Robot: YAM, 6 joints.
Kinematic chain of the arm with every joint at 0, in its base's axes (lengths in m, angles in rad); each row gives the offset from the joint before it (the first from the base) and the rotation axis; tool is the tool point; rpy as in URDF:
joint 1: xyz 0 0 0.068 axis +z
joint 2: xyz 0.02 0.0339 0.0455 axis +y
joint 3: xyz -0.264 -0.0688 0 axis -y
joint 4: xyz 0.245 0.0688 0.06 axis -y
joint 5: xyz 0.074 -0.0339 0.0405 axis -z
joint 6: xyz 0.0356 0 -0.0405 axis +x
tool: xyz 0 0 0 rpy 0 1.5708 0
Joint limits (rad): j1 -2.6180..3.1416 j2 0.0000..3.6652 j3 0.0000..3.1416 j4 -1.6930..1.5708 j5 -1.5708..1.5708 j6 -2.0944..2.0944
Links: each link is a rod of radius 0.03 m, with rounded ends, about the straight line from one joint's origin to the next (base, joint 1, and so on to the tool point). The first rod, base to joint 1, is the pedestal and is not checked.
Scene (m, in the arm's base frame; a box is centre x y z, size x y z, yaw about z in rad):
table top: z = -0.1
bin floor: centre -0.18 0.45 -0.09 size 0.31 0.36 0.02 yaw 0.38
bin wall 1: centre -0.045 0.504 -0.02 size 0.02 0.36 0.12 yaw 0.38
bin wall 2: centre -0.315 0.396 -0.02 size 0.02 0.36 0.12 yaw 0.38
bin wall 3: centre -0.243 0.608 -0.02 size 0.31 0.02 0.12 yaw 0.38
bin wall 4: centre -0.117 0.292 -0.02 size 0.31 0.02 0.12 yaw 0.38
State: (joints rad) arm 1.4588 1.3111 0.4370 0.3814 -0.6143 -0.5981
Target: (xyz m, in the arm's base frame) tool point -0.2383 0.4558 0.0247
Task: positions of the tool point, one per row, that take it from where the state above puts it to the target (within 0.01 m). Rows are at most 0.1 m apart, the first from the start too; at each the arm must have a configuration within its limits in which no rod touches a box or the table.
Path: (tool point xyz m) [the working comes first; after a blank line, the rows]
Joints at the target: 2.0205 2.5781 1.5568 0.5040 -0.4802 -0.5981
Straight joint move there: clear.

1: -0.0198 0.3081 0.1727
2: -0.0604 0.3655 0.1582
3: -0.1130 0.4126 0.1275
4: -0.1741 0.4440 0.0822
5: -0.2383 0.4558 0.0247

